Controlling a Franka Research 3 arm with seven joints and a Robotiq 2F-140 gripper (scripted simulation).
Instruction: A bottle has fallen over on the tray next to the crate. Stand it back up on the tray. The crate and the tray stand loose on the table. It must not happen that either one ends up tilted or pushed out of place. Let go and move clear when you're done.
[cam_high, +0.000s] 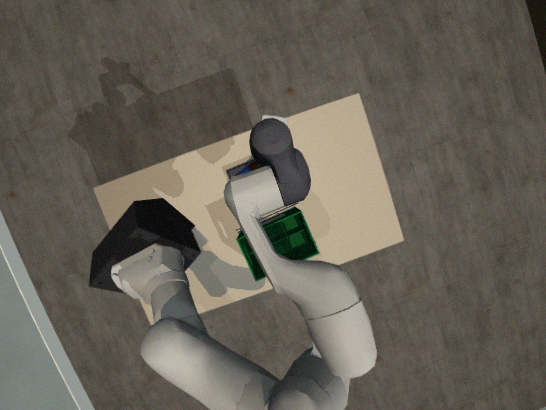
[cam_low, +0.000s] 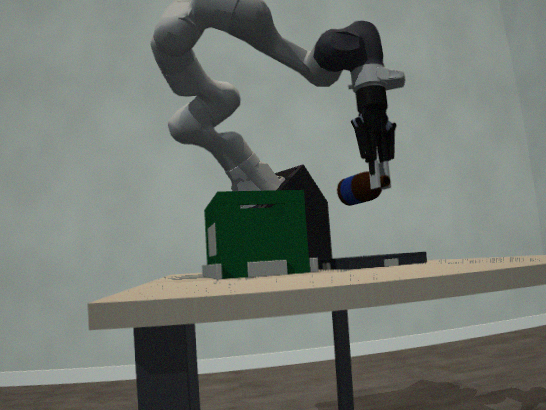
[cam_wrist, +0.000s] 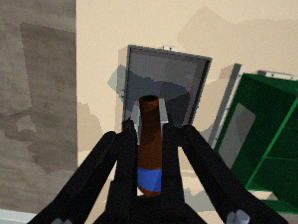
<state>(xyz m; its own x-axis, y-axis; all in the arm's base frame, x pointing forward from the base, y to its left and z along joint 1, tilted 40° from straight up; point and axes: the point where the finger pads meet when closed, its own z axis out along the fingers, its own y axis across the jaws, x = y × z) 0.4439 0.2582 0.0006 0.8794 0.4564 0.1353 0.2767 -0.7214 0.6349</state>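
The bottle is 50 mm behind my hand, 20 mm to the right of it and 20 mm below it. From my hand the other things lie so: dark grey tray 50 mm behind, 40 mm to the right, 200 mm below; green crate 70 mm behind, 310 mm to the right, 130 mm below.
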